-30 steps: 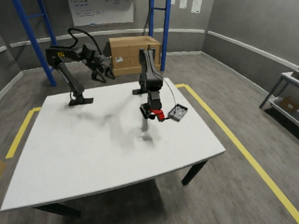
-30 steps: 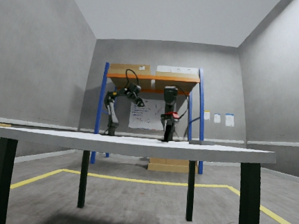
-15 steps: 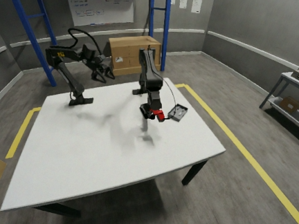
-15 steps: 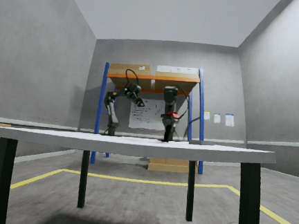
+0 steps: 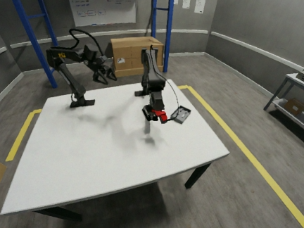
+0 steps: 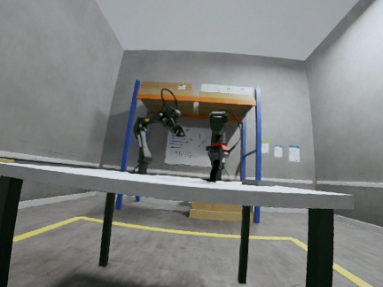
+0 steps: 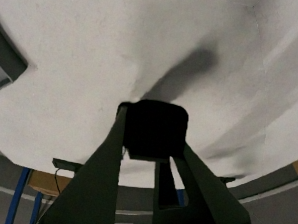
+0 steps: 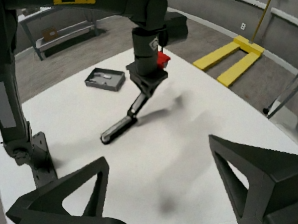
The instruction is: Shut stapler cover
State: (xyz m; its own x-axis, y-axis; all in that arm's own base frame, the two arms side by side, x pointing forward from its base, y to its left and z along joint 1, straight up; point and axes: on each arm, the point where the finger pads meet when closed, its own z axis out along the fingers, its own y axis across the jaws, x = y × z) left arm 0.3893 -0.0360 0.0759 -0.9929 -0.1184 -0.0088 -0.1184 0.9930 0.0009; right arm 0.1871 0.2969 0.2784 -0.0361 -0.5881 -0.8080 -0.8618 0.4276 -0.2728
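Right now my left hand is 70 mm past the black stapler and 40 mm above it. Also, from my left hand: grey tray (40 mm behind, 220 mm to the left, 60 mm below).
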